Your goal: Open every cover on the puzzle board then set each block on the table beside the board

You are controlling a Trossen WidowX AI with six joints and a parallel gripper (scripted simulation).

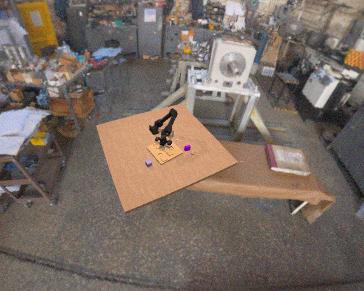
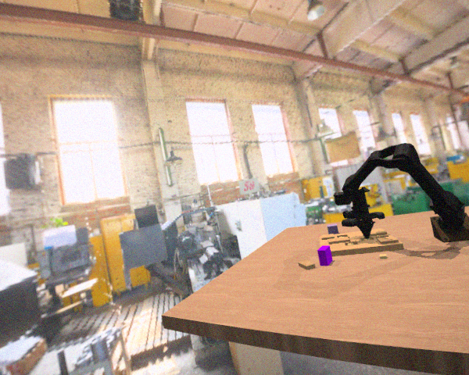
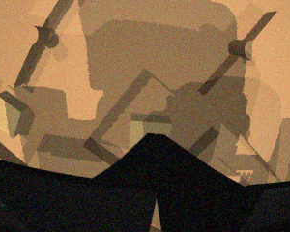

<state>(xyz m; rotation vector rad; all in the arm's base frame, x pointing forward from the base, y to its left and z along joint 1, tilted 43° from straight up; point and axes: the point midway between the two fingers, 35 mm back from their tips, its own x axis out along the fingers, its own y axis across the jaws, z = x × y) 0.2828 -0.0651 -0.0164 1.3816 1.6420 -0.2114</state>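
My gripper tip is now 50 mm short of the tan puzzle board and 10 mm to the left of it. Round my gripper tip: lilac block: 120 mm ahead, 270 mm to the right; magenta block: 180 mm ahead, 200 mm to the left, 10 mm above.
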